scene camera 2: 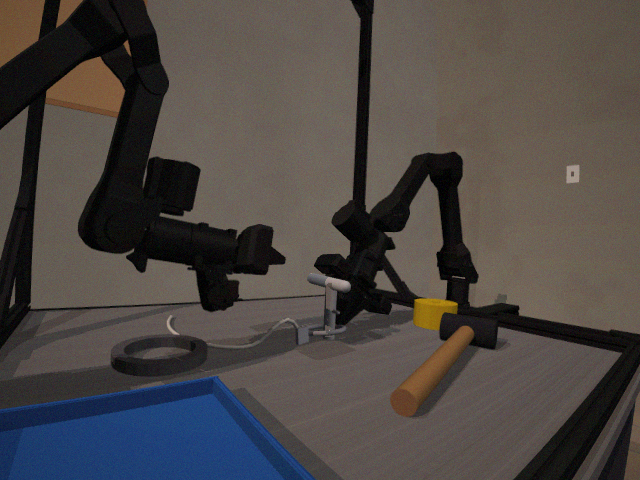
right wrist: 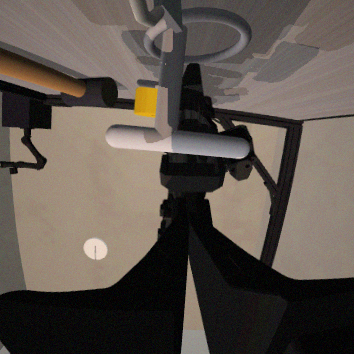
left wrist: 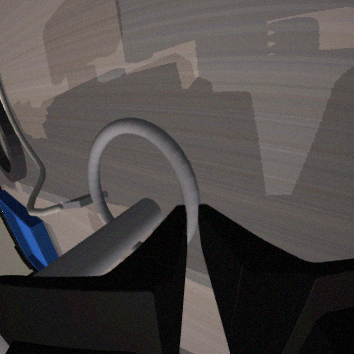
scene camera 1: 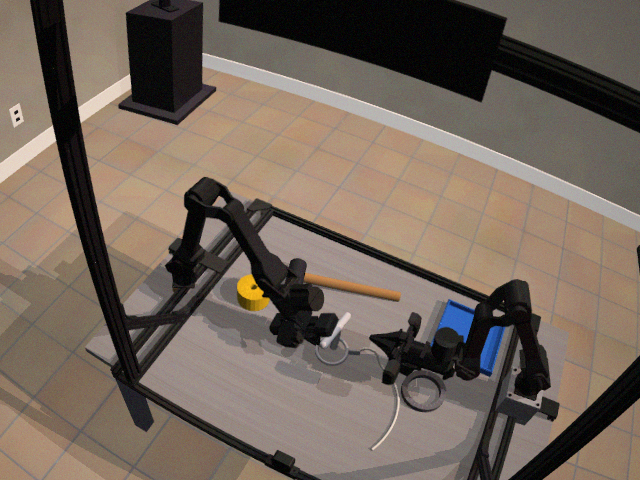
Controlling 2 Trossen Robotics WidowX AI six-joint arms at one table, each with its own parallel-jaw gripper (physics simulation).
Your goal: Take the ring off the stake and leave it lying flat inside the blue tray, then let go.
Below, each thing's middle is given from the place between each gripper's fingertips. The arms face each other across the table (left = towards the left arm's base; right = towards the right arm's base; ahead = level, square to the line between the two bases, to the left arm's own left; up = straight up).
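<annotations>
With the T-topped stake point(scene camera 2: 330, 311), I find my left gripper 1 cm below it and 4 cm to the left of it. Counted from my left hand, the stake top arm point(right wrist: 117, 135) is 4 cm to the right and 8 cm above, while the ring point(left wrist: 189, 190) is 5 cm to the right of that same hand. The wooden-handled hammer point(scene camera 2: 458, 331) is 20 cm ahead of my left hand, 1 cm above it and 1 cm to the left of it.
As for the stake top arm, my right hand is 10 mm short of it, 90 mm to the right of it and 40 mm above it. The wooden-handled hammer is 210 mm ahead of my right hand, 110 mm below it and 130 mm to the left of it. From my right hand I also find the T-topped stake 10 mm ahead, 90 mm to the left and 110 mm below, and the ring is 70 mm to the left of that hand and 120 mm below it.
</annotations>
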